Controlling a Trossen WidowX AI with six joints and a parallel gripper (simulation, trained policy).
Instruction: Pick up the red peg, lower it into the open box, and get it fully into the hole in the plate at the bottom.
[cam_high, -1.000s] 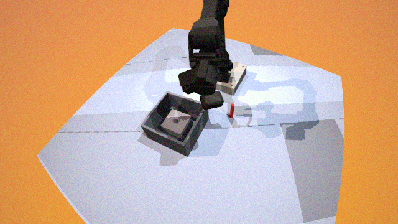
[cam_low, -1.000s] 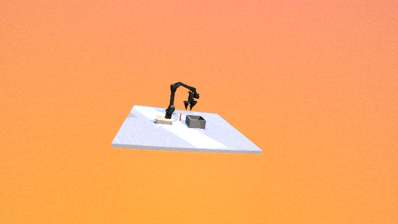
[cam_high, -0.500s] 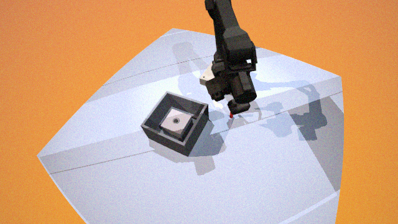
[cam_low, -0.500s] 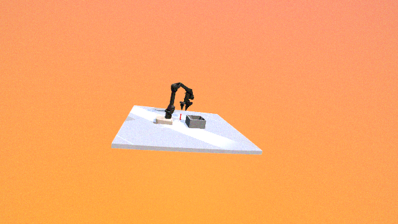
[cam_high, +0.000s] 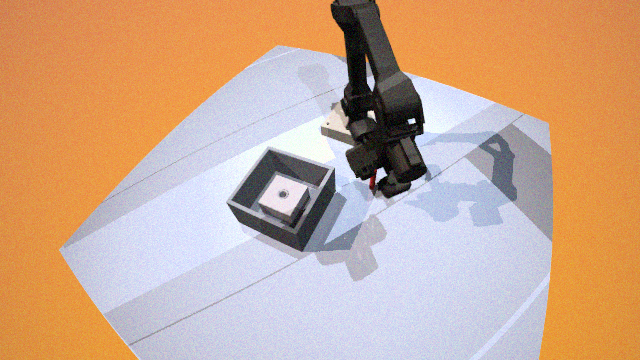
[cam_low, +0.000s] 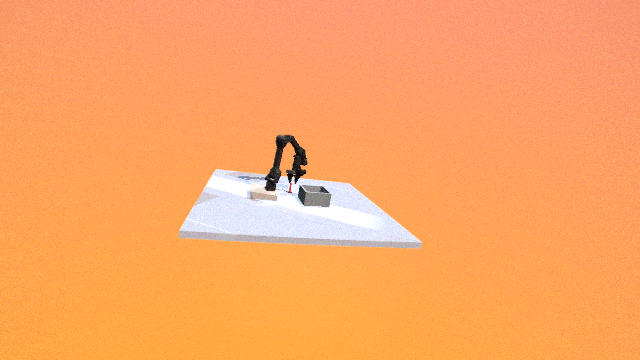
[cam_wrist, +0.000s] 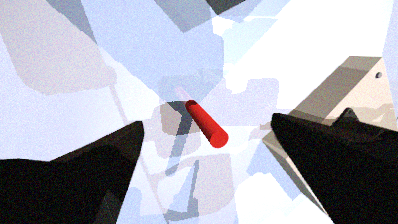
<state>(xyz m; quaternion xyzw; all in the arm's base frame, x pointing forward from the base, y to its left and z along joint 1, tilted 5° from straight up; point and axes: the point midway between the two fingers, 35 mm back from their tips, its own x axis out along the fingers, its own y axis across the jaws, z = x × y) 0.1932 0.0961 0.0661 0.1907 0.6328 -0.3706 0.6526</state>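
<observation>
Right now the red peg is 10 mm behind my gripper tip and 30 mm below it. Round my gripper tip: pale plate: 110 mm ahead, 190 mm to the right, 30 mm below; then box: 110 mm ahead, 190 mm to the right, 50 mm below.
</observation>
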